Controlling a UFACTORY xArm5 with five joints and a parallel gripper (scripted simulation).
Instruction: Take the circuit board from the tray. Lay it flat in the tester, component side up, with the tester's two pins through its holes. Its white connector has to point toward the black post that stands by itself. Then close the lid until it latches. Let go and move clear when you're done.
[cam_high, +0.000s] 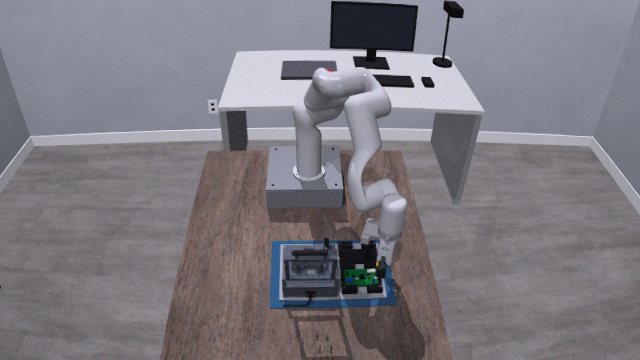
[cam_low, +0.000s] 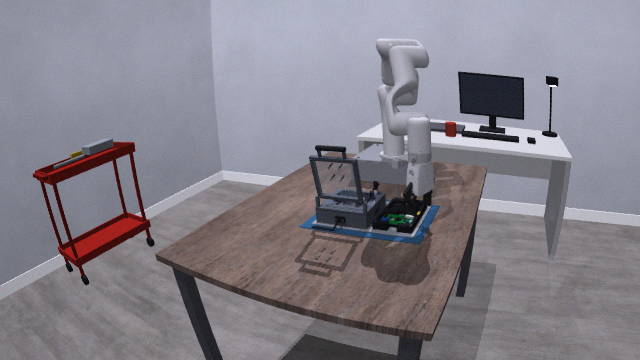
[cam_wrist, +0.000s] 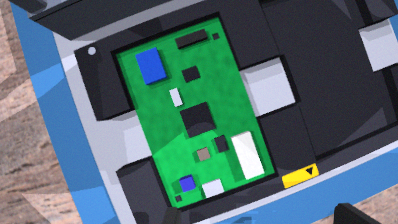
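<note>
The green circuit board is 1 cm ahead of my hand, 7 cm to the right of it and 5 cm below it. Also, from my hand: clear lid (9 cm ahead, 24 cm to the right, 12 cm above); then grey tester (20 cm to the right, 5 cm above).
</note>
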